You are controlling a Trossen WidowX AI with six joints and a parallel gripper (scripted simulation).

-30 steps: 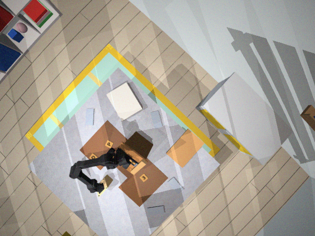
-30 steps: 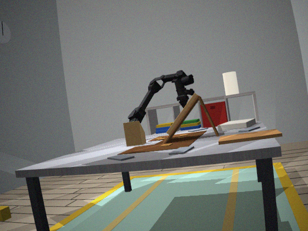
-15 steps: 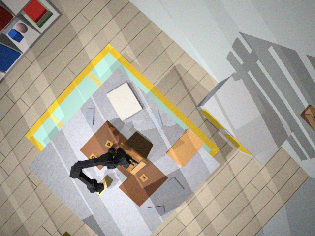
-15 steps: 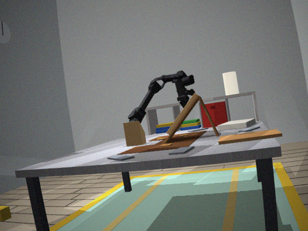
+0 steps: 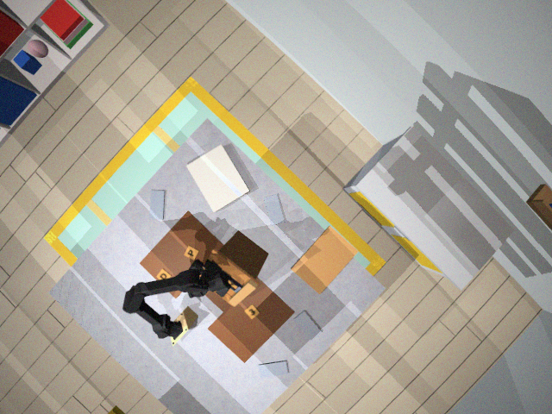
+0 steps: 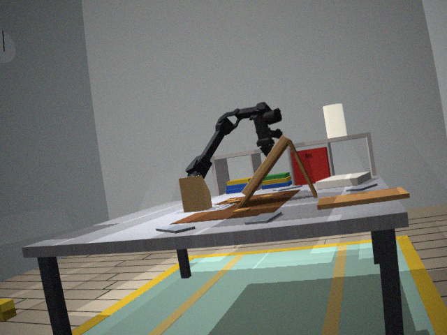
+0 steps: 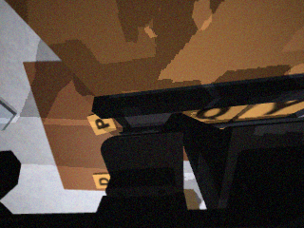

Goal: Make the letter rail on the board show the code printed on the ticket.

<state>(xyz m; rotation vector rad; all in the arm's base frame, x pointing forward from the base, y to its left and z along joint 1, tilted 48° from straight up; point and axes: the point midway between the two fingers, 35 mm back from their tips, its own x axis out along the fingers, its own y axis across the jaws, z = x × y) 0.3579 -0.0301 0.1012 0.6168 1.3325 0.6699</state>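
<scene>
Now: the white ticket 60 mm behind my gripper tip, 30 mm to the right of it and 70 mm below it. Also, from my gripper tip: white block (310 mm ahead, 310 mm to the left, 150 mm below); letter tile (30 mm to the right); brown mat (160 mm behind, 60 mm to the right, 170 mm below).
</scene>
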